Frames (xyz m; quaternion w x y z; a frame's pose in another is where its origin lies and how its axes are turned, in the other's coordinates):
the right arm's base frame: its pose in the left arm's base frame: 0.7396 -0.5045 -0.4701 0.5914 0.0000 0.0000 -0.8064
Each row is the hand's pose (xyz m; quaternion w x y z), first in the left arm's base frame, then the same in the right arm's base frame.
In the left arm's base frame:
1: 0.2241 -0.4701 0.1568 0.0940 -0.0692 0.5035 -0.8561
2: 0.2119 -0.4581 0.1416 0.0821 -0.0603 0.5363 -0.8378
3: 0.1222 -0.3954 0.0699 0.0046 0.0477 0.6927 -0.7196
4: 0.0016 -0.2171 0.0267 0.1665 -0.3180 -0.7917 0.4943
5: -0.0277 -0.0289 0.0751 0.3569 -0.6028 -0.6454 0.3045
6: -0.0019 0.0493 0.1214 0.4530 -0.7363 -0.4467 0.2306
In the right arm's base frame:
1: 0.1221 -0.5020 0.6269 0.7459 -0.4469 0.2420 -0.4305
2: 0.1143 -0.5173 0.6117 0.7242 -0.4681 0.2686 -0.4293
3: 0.0815 -0.6216 0.5400 0.5830 -0.5304 0.4481 -0.4219
4: -0.0523 -0.7903 0.4968 0.3001 -0.4504 0.7246 -0.4266
5: -0.2230 -0.8748 0.5452 0.0345 -0.1640 0.8678 -0.4679
6: -0.3054 -0.8737 0.5915 0.0819 -0.0752 -0.8579 0.5017

